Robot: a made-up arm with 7 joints. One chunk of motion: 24 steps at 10 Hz.
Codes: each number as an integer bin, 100 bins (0 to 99) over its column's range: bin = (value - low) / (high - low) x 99, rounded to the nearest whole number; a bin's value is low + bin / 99 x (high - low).
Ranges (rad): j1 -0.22..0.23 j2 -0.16..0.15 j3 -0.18..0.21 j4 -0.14..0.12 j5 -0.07..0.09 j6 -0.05..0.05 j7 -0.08..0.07
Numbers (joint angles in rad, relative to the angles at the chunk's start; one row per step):
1: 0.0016 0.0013 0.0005 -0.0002 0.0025 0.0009 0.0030
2: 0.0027 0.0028 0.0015 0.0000 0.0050 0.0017 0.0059
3: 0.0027 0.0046 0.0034 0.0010 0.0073 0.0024 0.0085
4: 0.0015 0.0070 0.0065 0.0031 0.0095 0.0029 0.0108
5: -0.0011 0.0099 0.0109 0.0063 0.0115 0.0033 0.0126
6: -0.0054 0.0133 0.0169 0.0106 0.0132 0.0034 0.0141
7: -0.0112 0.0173 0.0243 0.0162 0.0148 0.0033 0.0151
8: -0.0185 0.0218 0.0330 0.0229 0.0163 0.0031 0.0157
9: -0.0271 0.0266 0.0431 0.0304 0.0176 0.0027 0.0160
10: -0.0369 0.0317 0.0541 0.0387 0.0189 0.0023 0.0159
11: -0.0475 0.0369 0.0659 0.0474 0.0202 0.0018 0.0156
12: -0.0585 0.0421 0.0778 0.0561 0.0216 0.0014 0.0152
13: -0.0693 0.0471 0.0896 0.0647 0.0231 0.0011 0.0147
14: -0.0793 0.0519 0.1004 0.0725 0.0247 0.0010 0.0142
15: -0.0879 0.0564 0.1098 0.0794 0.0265 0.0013 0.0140
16: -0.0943 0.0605 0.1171 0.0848 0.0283 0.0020 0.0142
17: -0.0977 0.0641 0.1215 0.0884 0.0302 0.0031 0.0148
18: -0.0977 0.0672 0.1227 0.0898 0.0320 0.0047 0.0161
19: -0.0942 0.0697 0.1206 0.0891 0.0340 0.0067 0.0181
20: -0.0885 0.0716 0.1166 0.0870 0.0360 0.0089 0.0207
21: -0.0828 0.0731 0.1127 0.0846 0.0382 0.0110 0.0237
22: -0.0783 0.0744 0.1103 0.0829 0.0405 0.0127 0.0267
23: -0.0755 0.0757 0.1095 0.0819 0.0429 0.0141 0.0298
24: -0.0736 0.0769 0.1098 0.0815 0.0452 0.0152 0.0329
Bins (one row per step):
1: 49 52 46 53 45 50 55
2: 49 52 46 53 46 51 57
3: 49 53 47 54 48 52 58
4: 49 53 47 54 49 52 60
5: 48 54 48 56 50 53 61
6: 47 55 50 57 51 53 62
7: 46 57 52 59 52 53 63
8: 44 58 54 62 53 53 63
9: 42 60 57 65 54 52 63
10: 40 61 59 68 55 52 63
11: 38 63 62 71 56 51 63
12: 36 65 65 75 57 51 63
13: 33 66 68 78 58 51 63
14: 31 68 71 81 59 50 62
15: 29 69 74 84 60 51 62
16: 28 70 75 86 61 51 62
17: 27 72 77 87 62 53 63
18: 27 73 77 88 63 54 63
19: 28 73 76 87 64 56 65
20: 29 74 75 86 66 58 66
21: 30 74 74 86 67 60 68
22: 31 75 74 85 68 62 70
23: 32 75 73 84 70 63 72
24: 32 76 74 84 71 65 75

